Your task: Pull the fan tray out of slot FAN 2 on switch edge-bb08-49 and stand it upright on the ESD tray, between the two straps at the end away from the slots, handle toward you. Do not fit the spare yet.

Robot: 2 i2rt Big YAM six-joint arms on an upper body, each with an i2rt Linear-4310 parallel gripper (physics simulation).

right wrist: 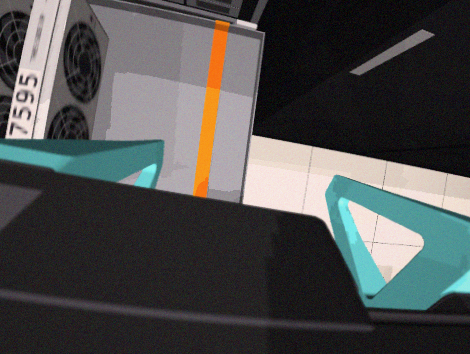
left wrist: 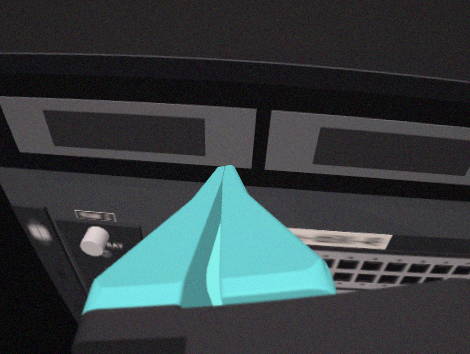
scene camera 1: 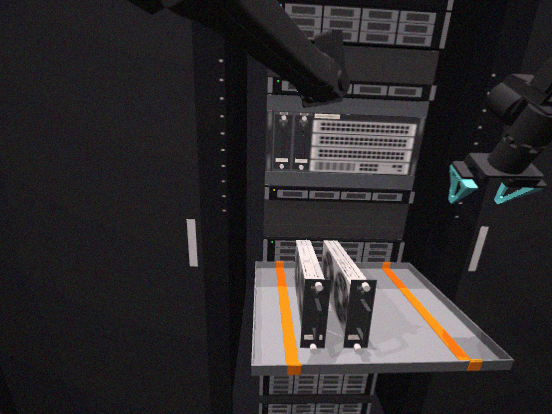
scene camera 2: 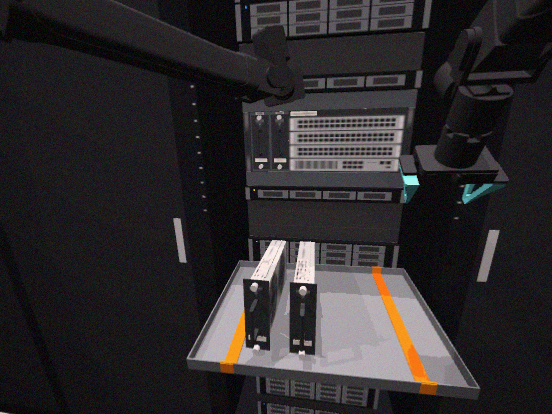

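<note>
The switch (scene camera 1: 364,134) (scene camera 2: 345,130) holds two dark upright fan trays side by side at its left: the left one (scene camera 1: 281,142) (scene camera 2: 260,141) and the right one (scene camera 1: 301,142) (scene camera 2: 279,141). Their slot labels are too small to read. Two more fan trays stand upright on the ESD tray (scene camera 1: 380,366) (scene camera 2: 325,377): a left one (scene camera 1: 314,312) (scene camera 2: 257,312) and a right one (scene camera 1: 359,312) (scene camera 2: 303,317) (right wrist: 82,65), handles facing the scene cameras. My left gripper (left wrist: 227,178) is shut and empty before the switch's top edge. My right gripper (scene camera 1: 475,201) (scene camera 2: 436,201) is open and empty, right of the switch.
A left orange strap (scene camera 1: 286,315) (scene camera 2: 236,345) and a right orange strap (scene camera 1: 422,310) (scene camera 2: 397,320) (right wrist: 207,115) cross the ESD tray. The left arm (scene camera 1: 280,50) (scene camera 2: 200,60) reaches across in front of the rack above the switch. Dark cabinet doors flank the rack.
</note>
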